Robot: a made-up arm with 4 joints.
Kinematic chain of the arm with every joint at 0, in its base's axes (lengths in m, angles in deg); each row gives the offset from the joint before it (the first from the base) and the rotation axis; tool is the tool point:
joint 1: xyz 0 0 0.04 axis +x
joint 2: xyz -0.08 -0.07 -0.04 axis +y
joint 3: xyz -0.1 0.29 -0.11 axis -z
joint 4: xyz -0.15 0.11 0 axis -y
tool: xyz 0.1 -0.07 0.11
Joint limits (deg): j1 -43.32..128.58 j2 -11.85..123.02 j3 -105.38..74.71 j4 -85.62..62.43
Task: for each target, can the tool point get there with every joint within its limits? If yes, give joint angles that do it. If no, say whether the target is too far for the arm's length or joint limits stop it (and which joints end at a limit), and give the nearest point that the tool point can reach.
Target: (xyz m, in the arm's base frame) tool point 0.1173 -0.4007 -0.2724
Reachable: no: joint limits stop it (at a limit: joint 1, joint 4) | nearest point 0.0178 -0.2661 0.0020 | short by 0.321 m
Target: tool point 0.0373 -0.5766 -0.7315
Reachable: no: too far | nearest point -0.1658 -0.0515 -0.2739 | short by 0.726 m
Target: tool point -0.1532 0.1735 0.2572
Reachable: yes | joints 37.71 59.09 16.52 -4.69
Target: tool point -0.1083 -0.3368 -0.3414
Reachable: no: joint limits stop it (at a limit: joint 1, joint 2, joint 3, joint 4) | nearest point -0.1658 -0.0515 -0.2739 | short by 0.299 m
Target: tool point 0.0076 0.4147 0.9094
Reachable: no: too far | nearest point -0.0339 0.1860 0.4300 | short by 0.533 m
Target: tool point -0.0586 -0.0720 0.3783
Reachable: yes | joints 84.60 85.22 49.53 26.85
